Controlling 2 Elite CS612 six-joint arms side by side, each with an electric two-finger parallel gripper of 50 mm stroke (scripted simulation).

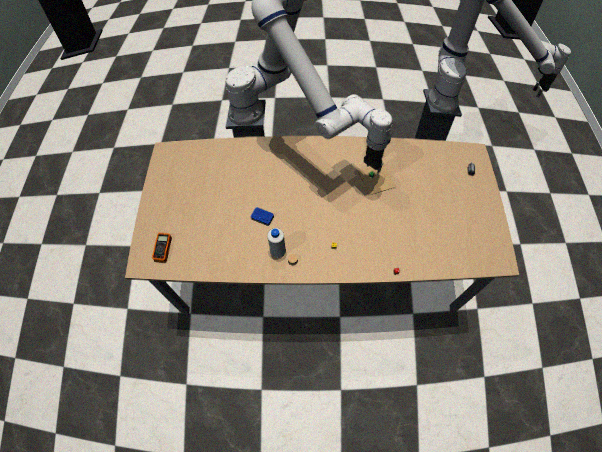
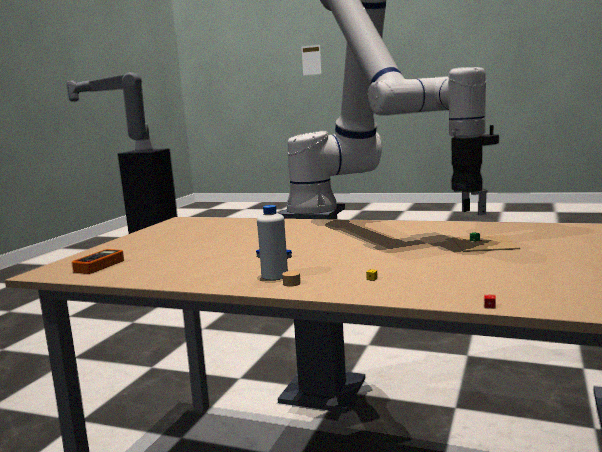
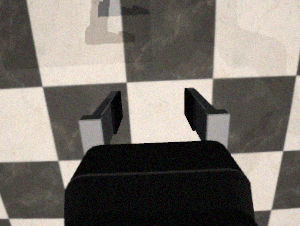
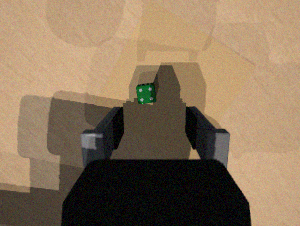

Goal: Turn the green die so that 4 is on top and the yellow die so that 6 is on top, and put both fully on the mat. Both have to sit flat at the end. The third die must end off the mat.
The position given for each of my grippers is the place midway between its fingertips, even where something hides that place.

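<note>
My left gripper point(image 3: 152, 102) is visible. My right gripper point(image 2: 473, 213) is visible too, and my right gripper point(image 4: 154, 119) appears again there. Thin tan mat point(image 2: 492, 242), with a further sighting of the mat point(image 4: 188, 68); in image 3 the mat is out of frame. Multimeter point(image 2: 108, 257); in image 3 the multimeter is out of frame.
</note>
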